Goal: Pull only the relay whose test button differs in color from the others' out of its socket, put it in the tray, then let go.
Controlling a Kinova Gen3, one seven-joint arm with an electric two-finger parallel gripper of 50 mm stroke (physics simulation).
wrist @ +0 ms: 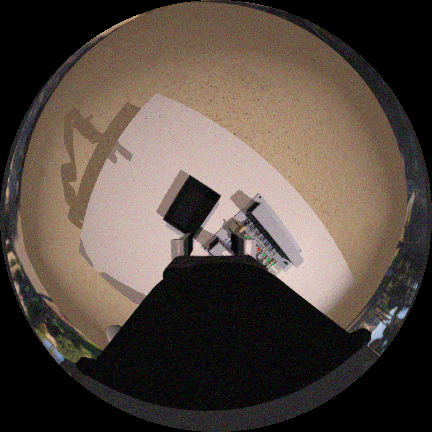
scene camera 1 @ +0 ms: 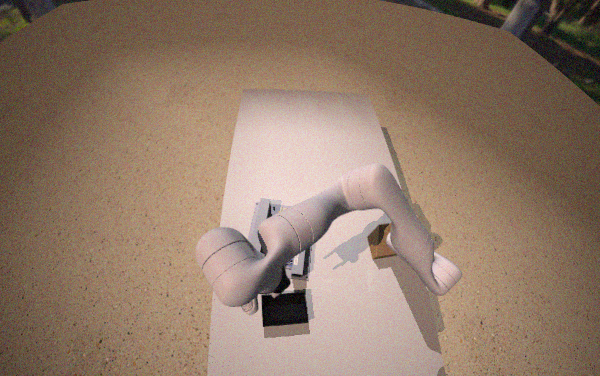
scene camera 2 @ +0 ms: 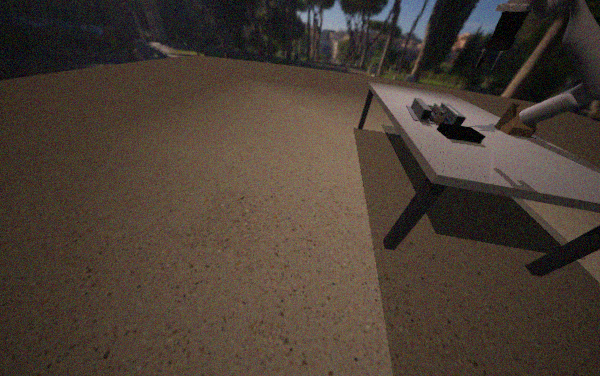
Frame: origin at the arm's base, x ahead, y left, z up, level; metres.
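Seen in the pictures: gripper, fingertip midpoint: (wrist: 211, 241) (scene camera 2: 484, 68); arm's base, origin of the base link: (scene camera 2: 526, 117).
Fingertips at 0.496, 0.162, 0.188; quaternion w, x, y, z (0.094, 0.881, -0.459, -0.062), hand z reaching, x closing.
Pixels of each thing's top centre, then the offset from my fingertips to it, as dx, dy, dz. Level surfaces: height alone.
- relay, middle of its top: (wrist: 256, 250) -0.017, -0.182, -0.210
- black tray, middle of its top: (wrist: 190, 207) (scene camera 1: 284, 309) (scene camera 2: 461, 129) -0.028, +0.059, -0.245
- white table, its level: dz -0.280
A row of relays in sockets stands between two grey ducts. In the wrist view, one relay (wrist: 258, 249) shows a red test button, and neighbouring relays (wrist: 269, 259) show green ones. The right finger covers part of the row, and the arm hides most of it in scene camera 1. The black tray (scene camera 1: 285, 309) (scene camera 2: 460, 133) (wrist: 192, 204) lies beside the end of the relay assembly and looks empty. My gripper (scene camera 2: 488, 59) (wrist: 211, 241) is open and empty, high above the table. In scene camera 1 the arm largely hides it.
The grey ducts (scene camera 1: 260, 216) (scene camera 2: 421, 108) (wrist: 276, 231) rise on both sides of the relays. A brown block (scene camera 1: 379, 244) (scene camera 2: 515, 122) sits under the arm's base near the table's far long edge. The arm reaches across the white table (scene camera 1: 305, 130) (scene camera 2: 525, 165) (wrist: 135, 190).
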